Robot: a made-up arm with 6 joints. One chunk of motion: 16 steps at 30 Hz.
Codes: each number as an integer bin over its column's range. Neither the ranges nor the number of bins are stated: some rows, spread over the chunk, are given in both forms.
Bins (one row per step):
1: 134 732 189 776 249 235
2: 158 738 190 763 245 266
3: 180 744 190 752 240 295
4: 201 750 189 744 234 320
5: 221 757 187 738 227 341
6: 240 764 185 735 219 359
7: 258 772 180 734 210 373
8: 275 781 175 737 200 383
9: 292 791 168 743 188 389
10: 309 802 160 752 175 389
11: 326 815 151 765 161 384
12: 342 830 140 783 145 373
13: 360 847 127 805 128 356
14: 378 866 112 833 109 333
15: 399 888 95 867 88 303
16: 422 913 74 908 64 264
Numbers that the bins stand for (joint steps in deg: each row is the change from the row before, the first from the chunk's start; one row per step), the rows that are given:
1: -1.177 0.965 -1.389 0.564 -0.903 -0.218
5: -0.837 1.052 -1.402 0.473 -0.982 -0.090
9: -0.560 1.171 -1.524 0.485 -1.123 -0.033
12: -0.365 1.308 -1.703 0.581 -1.277 -0.052
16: -0.053 1.599 -2.126 0.881 -1.569 -0.183
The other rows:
2: -1.083 0.986 -1.383 0.533 -0.917 -0.180
3: -0.997 1.007 -1.383 0.507 -0.935 -0.146
4: -0.915 1.028 -1.389 0.487 -0.957 -0.116
6: -0.763 1.077 -1.415 0.466 -1.011 -0.069
7: -0.693 1.105 -1.447 0.463 -1.043 -0.052
8: -0.626 1.136 -1.479 0.471 -1.079 -0.040
10: -0.494 1.210 -1.575 0.507 -1.169 -0.033
11: -0.427 1.255 -1.633 0.538 -1.220 -0.039
13: -0.295 1.367 -1.786 0.634 -1.339 -0.072
14: -0.224 1.434 -1.882 0.701 -1.407 -0.100
15: -0.142 1.511 -1.991 0.783 -1.483 -0.136

